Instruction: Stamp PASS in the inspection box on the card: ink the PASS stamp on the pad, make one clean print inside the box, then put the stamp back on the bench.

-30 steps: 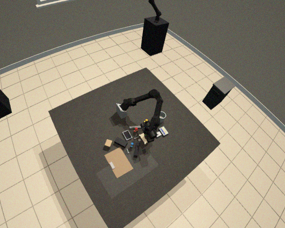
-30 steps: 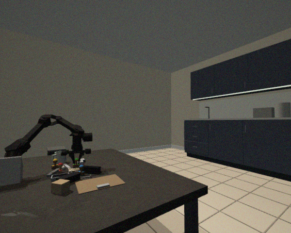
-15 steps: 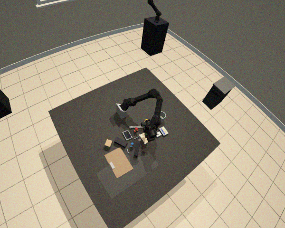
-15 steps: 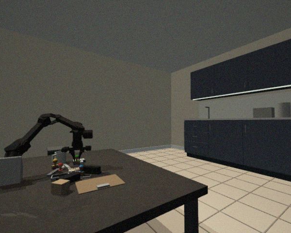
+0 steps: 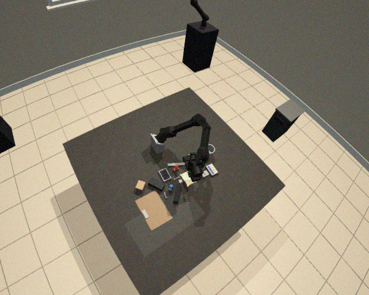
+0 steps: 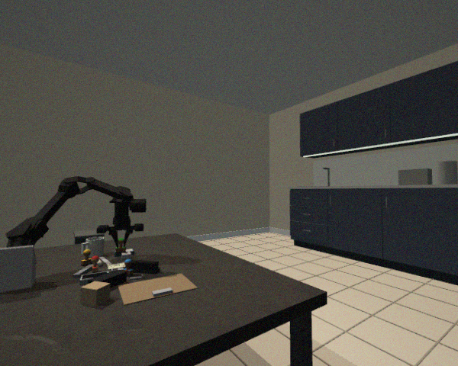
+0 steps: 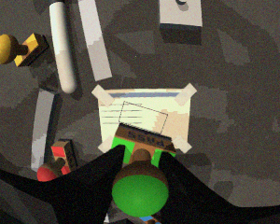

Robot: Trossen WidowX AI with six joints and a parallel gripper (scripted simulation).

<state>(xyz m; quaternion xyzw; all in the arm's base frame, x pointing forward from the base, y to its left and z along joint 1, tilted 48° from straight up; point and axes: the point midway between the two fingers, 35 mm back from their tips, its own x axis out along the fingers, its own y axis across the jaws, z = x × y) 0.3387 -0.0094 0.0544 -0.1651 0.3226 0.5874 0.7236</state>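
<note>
Right now the ruler is 50 mm behind my gripper tip, 120 mm to the left of it and 80 mm below it. Round my gripper tip: red-knobbed stamp: 100 mm behind, 40 mm to the right, 60 mm below; green-knobbed stamp: right at my gripper tip; card: 80 mm below.
</note>
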